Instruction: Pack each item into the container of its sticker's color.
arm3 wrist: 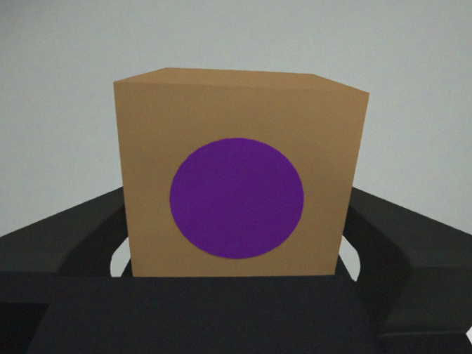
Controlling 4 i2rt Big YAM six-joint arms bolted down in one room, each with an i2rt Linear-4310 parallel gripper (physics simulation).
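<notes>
A tan box [235, 112] with a round purple sticker [237, 198] on the side facing the camera fills the middle of the arm3 wrist view. The arm3 gripper [237, 220] is shut on this box, with one dark finger against its left side and the other against its right side. The box hides the fingertips. The box's lower edge meets the dark gripper body at the bottom of the view. The containers do not show in this view. The arm1, arm2 and arm4 grippers do not show either.
A plain pale grey surface [60, 100] lies behind the box and the fingers.
</notes>
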